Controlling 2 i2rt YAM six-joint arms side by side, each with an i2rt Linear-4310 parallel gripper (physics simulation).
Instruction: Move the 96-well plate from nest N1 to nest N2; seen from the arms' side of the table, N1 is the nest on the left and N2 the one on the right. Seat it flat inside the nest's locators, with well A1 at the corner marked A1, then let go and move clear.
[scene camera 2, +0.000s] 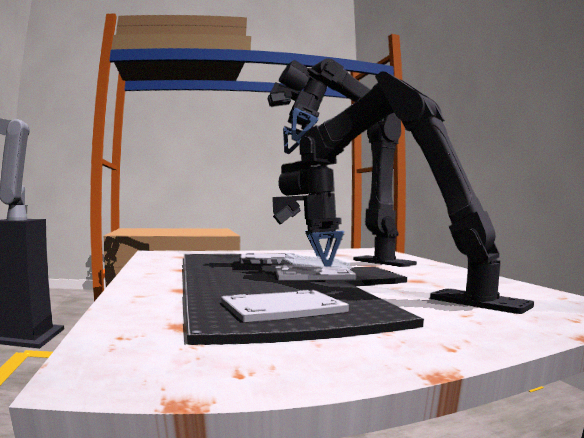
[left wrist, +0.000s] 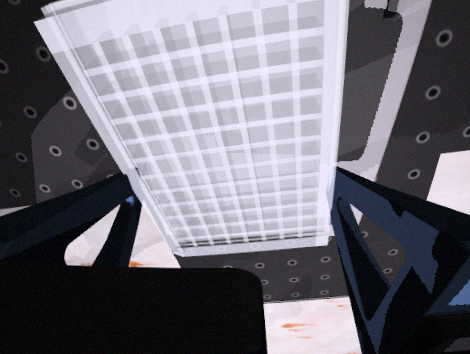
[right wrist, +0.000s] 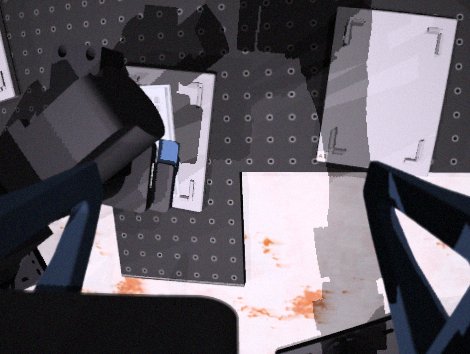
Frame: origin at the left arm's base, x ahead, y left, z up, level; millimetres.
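Seen in the pictures: left gripper, fingertip midpoint: (scene camera 2: 325, 264) (left wrist: 234, 178) (right wrist: 142, 157); right gripper, fingertip midpoint: (scene camera 2: 290, 147) (right wrist: 233, 176); left arm's base at its link origin: (scene camera 2: 480, 302) (right wrist: 2, 274); right arm's base at its link origin: (scene camera 2: 384, 262) (right wrist: 351, 351).
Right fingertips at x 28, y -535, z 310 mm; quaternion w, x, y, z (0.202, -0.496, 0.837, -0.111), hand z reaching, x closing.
Note:
Offsets run from my right fingertips to a thing's top centre. "spot": to the spot under its first point. Level surfaces: height alone.
The translucent white 96-well plate {168 mm left, 51 mm ahead, 250 mm down} (scene camera 2: 300, 260) (left wrist: 225, 125) (right wrist: 164, 107) is between the fingers of my left gripper (scene camera 2: 327, 264) (left wrist: 234, 178), which is shut on its long sides. It is low over the middle nest {152 mm left, 47 mm ahead, 281 mm down} (scene camera 2: 345, 273) (left wrist: 406, 65) (right wrist: 206, 125), turned slightly against it and offset; any gap beneath is unclear. The nearest nest, at the left from the arms' side {spot: 362 mm left, 290 mm ahead, 286 mm down} (scene camera 2: 280, 302) (right wrist: 5, 75), is empty. The right nest {98 mm right, 13 mm back, 281 mm down} (scene camera 2: 257, 257) (right wrist: 405, 90) has corner locators and an A1 mark {13 mm right, 48 mm back, 286 mm down} (right wrist: 322, 156). My right gripper (scene camera 2: 292, 145) (right wrist: 233, 176) is open and empty, high up.
The nests stand on a black perforated board {297 mm down} (scene camera 2: 210, 325) (left wrist: 295, 270) (right wrist: 270, 100) on the rust-stained white table {310 mm down} (scene camera 2: 125, 380). The left arm crosses the left part of the right wrist view. An orange and blue shelf rack (scene camera 2: 97, 165) stands behind the table.

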